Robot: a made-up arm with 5 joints.
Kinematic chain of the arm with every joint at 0, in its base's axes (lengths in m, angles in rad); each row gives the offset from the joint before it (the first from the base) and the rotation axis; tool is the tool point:
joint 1: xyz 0 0 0.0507 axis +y
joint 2: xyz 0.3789 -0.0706 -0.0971 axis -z
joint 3: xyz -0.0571 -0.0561 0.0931 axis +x
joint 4: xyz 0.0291 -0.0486 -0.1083 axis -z
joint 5: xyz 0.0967 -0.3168 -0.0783 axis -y
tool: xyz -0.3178 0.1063 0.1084
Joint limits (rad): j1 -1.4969..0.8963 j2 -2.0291..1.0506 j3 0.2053..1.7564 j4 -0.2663..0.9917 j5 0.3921..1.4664
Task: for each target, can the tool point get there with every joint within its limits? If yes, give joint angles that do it. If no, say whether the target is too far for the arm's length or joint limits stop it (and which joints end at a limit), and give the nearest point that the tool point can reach.
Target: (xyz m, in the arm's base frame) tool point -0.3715 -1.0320 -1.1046
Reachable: no: too far | nearest point -0.0695 -0.3484 -0.5978 | short by 0.903 m
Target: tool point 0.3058 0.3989 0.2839
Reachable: yes | joints -0.9580 0.5458 1.6123 0.7173 1.2116
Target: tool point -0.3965 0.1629 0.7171
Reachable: no: joint limits stop it (at a limit: joint 1, joint 2, joint 3, joint 4) | nearest point -0.0225 0.3455 0.5381 | short by 0.453 m
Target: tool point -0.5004 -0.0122 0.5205
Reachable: no: joint limits stop it (at a limit: joint 1, joint 3, joint 5) | nearest point -0.1251 -0.0428 0.1098 | short by 0.557 m
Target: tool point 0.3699 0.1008 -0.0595
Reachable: yes | joints -0.9525 0.2886 0.7916 0.4573 0.8686
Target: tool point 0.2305 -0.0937 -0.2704
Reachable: yes | joints -0.4070 0.5248 0.4423 -0.0235 0.6659
